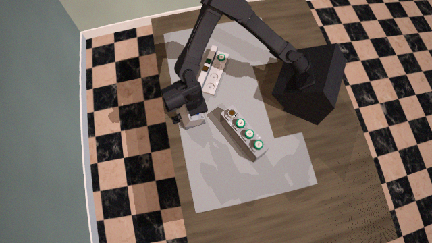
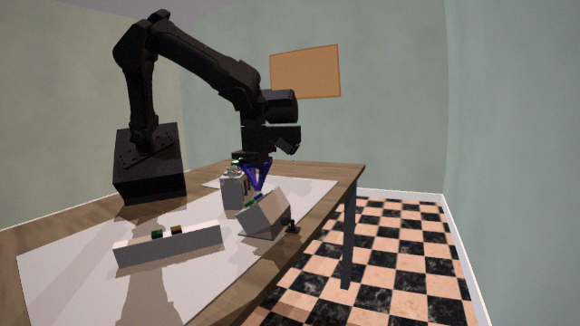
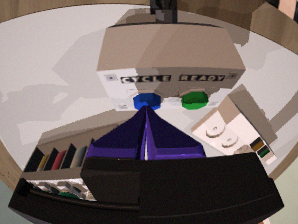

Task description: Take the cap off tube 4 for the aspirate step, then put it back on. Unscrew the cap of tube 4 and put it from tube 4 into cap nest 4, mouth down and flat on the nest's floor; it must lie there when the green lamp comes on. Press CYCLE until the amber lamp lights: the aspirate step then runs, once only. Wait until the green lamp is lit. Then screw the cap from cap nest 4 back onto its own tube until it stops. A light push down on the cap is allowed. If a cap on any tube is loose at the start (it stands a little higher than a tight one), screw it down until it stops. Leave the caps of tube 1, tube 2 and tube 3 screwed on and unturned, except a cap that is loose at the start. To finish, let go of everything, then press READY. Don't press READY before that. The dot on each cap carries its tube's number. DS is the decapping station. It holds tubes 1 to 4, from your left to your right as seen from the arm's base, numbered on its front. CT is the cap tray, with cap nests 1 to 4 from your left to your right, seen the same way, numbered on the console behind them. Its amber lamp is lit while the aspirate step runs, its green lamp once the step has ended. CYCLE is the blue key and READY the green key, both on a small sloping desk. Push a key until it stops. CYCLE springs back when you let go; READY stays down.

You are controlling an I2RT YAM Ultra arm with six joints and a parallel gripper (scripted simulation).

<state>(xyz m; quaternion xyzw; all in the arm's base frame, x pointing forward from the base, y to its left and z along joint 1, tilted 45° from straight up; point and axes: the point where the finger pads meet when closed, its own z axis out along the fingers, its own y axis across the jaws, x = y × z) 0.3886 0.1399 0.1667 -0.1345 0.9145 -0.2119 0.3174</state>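
The blue cycle key is 2 cm below my hand. From my hand the other things lie so: cap 3: 15 cm behind, 9 cm to the left, 3 cm above; then cap 2: 18 cm behind, 14 cm to the left, 3 cm above; then green ready key: 5 cm to the right, 2 cm below, 1 cm ahead.
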